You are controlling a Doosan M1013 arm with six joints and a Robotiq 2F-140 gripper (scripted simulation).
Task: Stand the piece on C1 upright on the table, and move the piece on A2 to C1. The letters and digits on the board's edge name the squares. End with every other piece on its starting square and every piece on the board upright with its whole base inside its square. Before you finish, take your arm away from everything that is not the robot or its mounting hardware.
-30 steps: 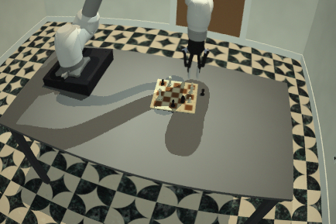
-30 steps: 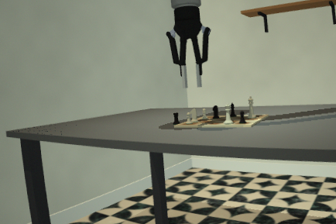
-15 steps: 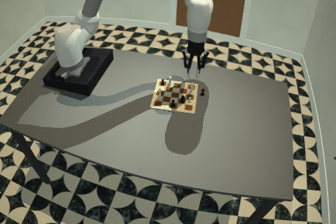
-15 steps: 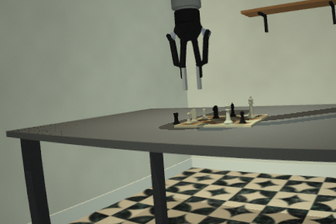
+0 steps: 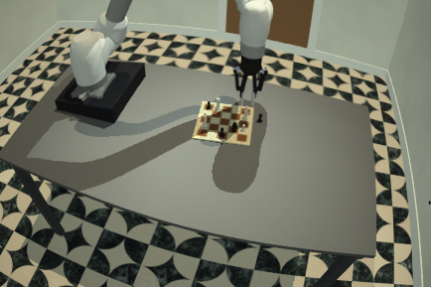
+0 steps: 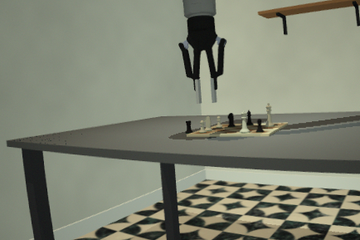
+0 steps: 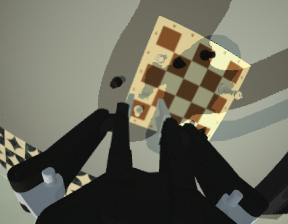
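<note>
My gripper is now 8 cm past the chessboard, 4 cm to the left of it and 11 cm above it.
</note>
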